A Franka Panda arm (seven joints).
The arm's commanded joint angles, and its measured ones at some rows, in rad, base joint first. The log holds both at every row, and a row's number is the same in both.
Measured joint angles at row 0:
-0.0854 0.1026 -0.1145 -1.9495 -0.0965 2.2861 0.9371
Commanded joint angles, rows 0 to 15:
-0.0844 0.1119 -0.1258 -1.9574 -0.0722 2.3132 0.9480
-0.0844 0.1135 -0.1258 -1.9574 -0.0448 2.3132 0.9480
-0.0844 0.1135 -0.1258 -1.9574 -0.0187 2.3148 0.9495
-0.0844 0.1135 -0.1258 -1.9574 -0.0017 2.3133 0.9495
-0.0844 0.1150 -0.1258 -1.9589 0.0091 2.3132 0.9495
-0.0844 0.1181 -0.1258 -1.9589 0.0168 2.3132 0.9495
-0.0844 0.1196 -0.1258 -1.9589 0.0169 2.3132 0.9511
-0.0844 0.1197 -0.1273 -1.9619 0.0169 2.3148 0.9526
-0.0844 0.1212 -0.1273 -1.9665 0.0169 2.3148 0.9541
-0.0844 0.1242 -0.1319 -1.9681 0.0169 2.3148 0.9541
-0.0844 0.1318 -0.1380 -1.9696 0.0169 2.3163 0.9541
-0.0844 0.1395 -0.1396 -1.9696 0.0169 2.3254 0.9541
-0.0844 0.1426 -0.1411 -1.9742 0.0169 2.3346 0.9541
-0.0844 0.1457 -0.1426 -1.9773 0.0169 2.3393 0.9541
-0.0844 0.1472 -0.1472 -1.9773 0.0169 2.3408 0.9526
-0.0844 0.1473 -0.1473 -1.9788 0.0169 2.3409 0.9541
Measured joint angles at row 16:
-0.0857 0.1459 -0.1421 -1.9600 0.0074 2.3090 0.9398
